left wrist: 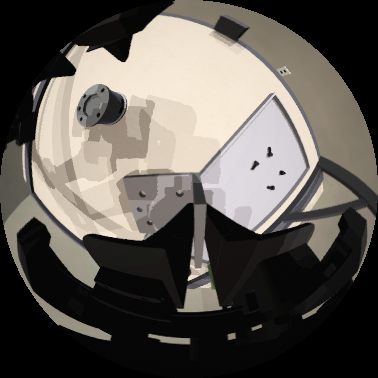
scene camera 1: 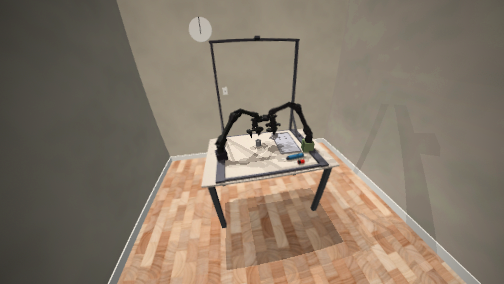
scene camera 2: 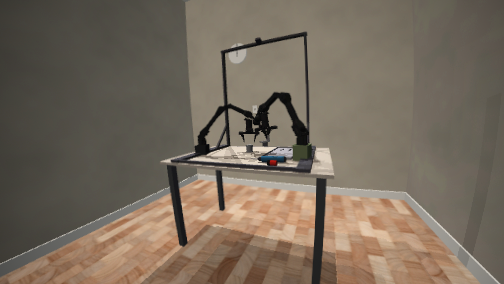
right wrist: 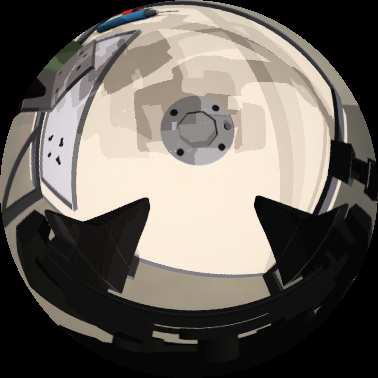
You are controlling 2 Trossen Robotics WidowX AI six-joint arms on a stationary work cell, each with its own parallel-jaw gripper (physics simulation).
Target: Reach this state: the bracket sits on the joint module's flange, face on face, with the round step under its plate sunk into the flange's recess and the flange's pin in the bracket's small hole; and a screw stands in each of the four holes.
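Where they show: left gripper, fingertip midpoint: (left wrist: 196, 207) (scene camera 1: 274, 134) (scene camera 2: 267, 138); right gripper, fingertip midpoint: (left wrist: 95, 64) (scene camera 1: 255, 137) (scene camera 2: 249, 142) (right wrist: 203, 201); left arm's base, link origin: (scene camera 1: 308, 141) (scene camera 2: 302, 144); right arm's base, link origin: (scene camera 1: 220, 151) (scene camera 2: 202, 144).
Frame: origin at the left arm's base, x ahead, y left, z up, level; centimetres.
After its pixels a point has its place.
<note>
The grey joint module (scene camera 1: 258, 143) @(x 50.6, y -7.6, z -6.5 cm) (scene camera 2: 249, 148) @(x 49.3, y -7.9, z -6.9 cm) (left wrist: 100, 106) @(x 48.9, y -10.9, z -4.3 cm) (right wrist: 202, 156) @(x 52.5, y -12.0, z -4.3 cm) stands upright on the table. Its flange faces up, with a central recess, four holes and a pin (right wrist: 227, 126) @(x 52.8, y -8.7, z -3.9 cm). My left gripper (left wrist: 196, 207) @(x 33.5, y -12.3, z 1.5 cm) is shut on the grey bracket (left wrist: 160, 200) @(x 35.5, y -9.7, z -0.1 cm) (right wrist: 72, 70) by its upright wall. The bracket is held above the table near the tray, apart from the module; its holed plate shows in both wrist views. My right gripper (scene camera 2: 249, 138) @(x 54.2, y -14.9, z -2.7 cm) (right wrist: 203, 201) @(x 54.2, y -14.9, z -2.7 cm) is open and empty, above and beside the module. Several dark screws (left wrist: 270, 152) @(x 25.8, y -26.0, z -9.2 cm) (right wrist: 61, 142) @(x 26.1, y -21.7, z -9.6 cm) are at the tray.
The pale tray (scene camera 1: 287, 145) @(x 19.1, y -8.1, z -9.9 cm) (left wrist: 236, 134) @(x 32.8, y -21.6, z -8.8 cm) (right wrist: 62, 120) @(x 22.8, y -17.6, z -9.9 cm) lies beside the module. A green box (scene camera 1: 308, 145) @(x 1.1, y 5.0, z -1.9 cm) (scene camera 2: 302, 151) @(x -1.8, y 5.0, z -3.7 cm) is near the left arm's base. A blue tool (scene camera 1: 295, 156) @(x 15.8, y 15.6, z -7.1 cm) (scene camera 2: 272, 158) @(x 14.6, y 15.6, z -7.4 cm) (right wrist: 125, 21) and a red object (scene camera 1: 301, 161) @(x 11.8, y 22.5, z -7.6 cm) (scene camera 2: 272, 163) @(x 10.8, y 23.1, z -8.4 cm) lie near the table's front.
</note>
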